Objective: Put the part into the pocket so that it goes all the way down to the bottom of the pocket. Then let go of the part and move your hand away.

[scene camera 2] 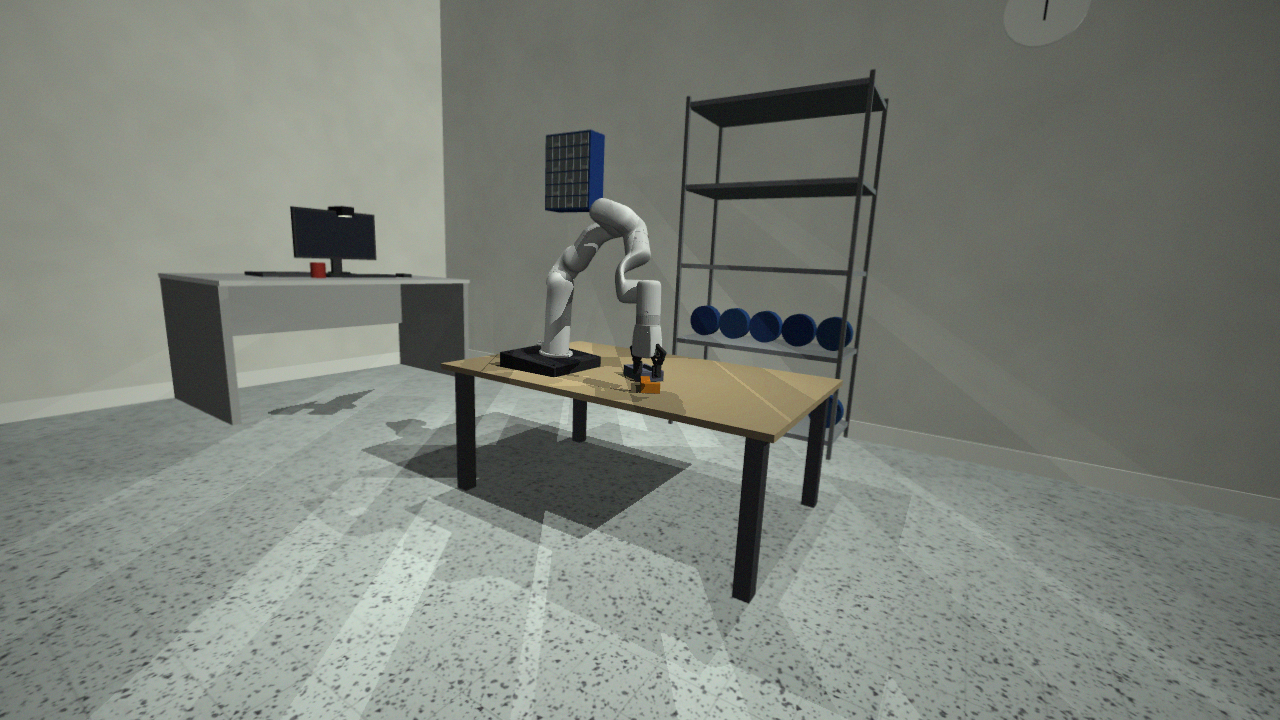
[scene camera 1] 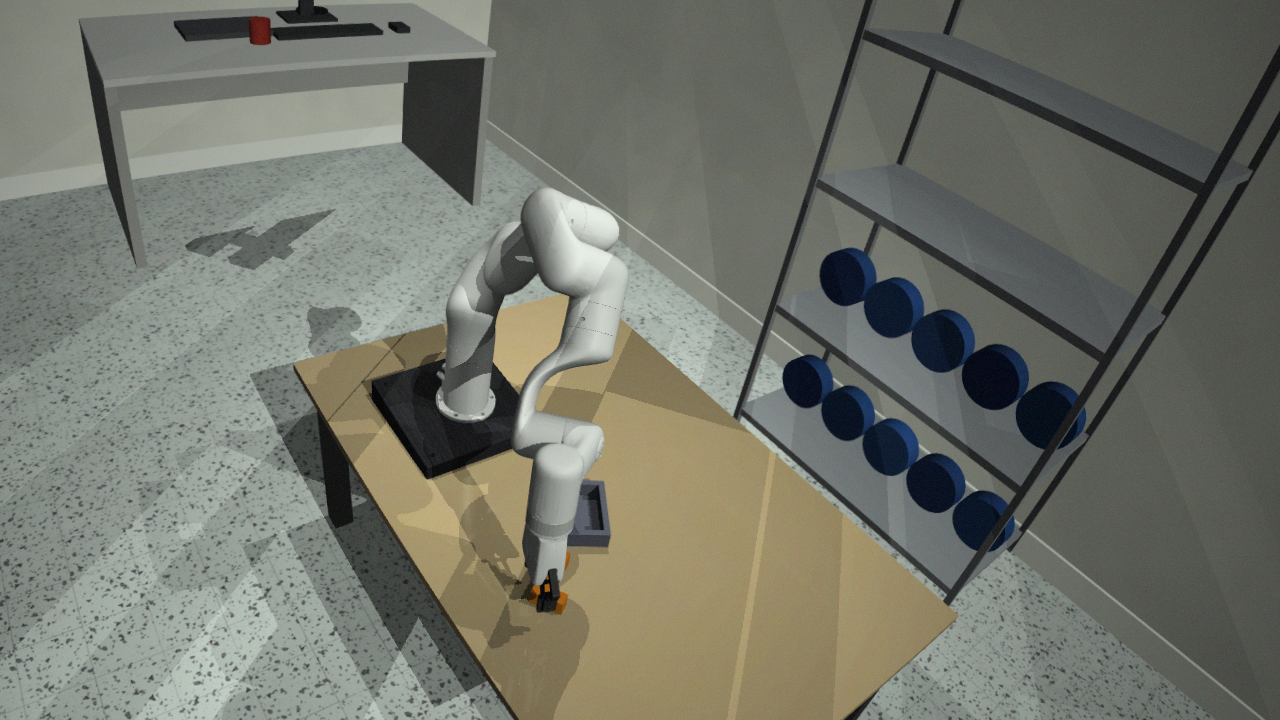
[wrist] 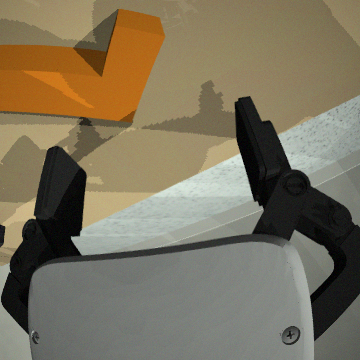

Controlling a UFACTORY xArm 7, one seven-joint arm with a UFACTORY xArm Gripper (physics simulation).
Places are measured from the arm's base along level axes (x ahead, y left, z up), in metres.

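Pixels of known places: gripper, fingertip midpoint: [scene camera 2: 646,375] [scene camera 1: 539,587] [wrist: 147,138]; arm's base, origin of the base link: [scene camera 2: 556,353] [scene camera 1: 465,401].
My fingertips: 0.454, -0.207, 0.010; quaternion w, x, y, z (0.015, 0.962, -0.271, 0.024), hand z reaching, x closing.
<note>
Ahead of a thing's pixels: the offset from my fingertips to its middle, as dx, dy, dz. Level surfaces: height alone.
The orange part @[-0.010, +0.059, -0.042] [scene camera 1: 560,603] [scene camera 2: 651,385] [wrist: 122,75] lies on the table. The wrist view shows an L-shaped end of it, and its other end runs off the left edge. The grey pocket block @[-0.094, +0.206, -0.038] [scene camera 1: 603,514] [scene camera 2: 629,369] stands on the table apart from the part, toward the robot base; the arm hides some of it in scene camera 1. My gripper [scene camera 1: 547,598] [scene camera 2: 648,370] [wrist: 147,138] is open and empty, pointing down low at the part. In the wrist view the part shows beyond the fingertips, mostly toward the left finger. Exact finger height is hard to tell.
The wooden table @[dz -0.056] [scene camera 1: 680,555] [scene camera 2: 716,398] carries the black base plate [scene camera 1: 402,420] [scene camera 2: 519,360]. A shelf rack [scene camera 1: 805,223] [scene camera 2: 682,214] with blue discs stands beyond the table. A grey desk [scene camera 1: 196,67] [scene camera 2: 268,304] stands at the back left.
</note>
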